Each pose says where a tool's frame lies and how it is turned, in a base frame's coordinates. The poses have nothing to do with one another.
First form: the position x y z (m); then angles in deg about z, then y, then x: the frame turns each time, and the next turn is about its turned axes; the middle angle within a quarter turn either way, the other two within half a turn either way.
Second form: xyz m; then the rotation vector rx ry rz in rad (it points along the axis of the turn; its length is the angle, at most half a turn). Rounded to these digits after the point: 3 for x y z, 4 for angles.
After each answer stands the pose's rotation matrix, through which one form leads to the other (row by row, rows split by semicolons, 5 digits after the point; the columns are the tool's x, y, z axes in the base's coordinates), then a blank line. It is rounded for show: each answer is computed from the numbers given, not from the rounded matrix.
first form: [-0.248, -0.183, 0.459, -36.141, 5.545, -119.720]
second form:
[-0.248, -0.183, 0.459, -1.9766, 0.7070, -0.2813]
0.80379 -0.36016 0.47351; -0.58701 -0.35087 0.72959; -0.09663 -0.86439 -0.49344

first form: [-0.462, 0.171, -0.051, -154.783, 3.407, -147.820]
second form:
[-0.462, 0.171, -0.051, -0.6000, 2.7949, -0.7861]
-0.90310 -0.33196 0.27241; -0.42529 0.77920 -0.46040; -0.05943 -0.53164 -0.84488

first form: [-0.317, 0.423, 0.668, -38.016, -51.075, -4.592]
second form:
[-0.317, 0.423, 0.668, -0.3679, -0.8340, -0.6537]
0.49500 0.66297 -0.56164; -0.38696 0.74695 0.54067; 0.77797 -0.05030 0.62629

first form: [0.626, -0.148, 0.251, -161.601, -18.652, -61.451]
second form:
[0.626, -0.148, 0.251, -0.6627, 1.4444, -2.5842]
-0.89904 -0.11573 0.42229; -0.29905 -0.54215 -0.78526; 0.31982 -0.83227 0.45281

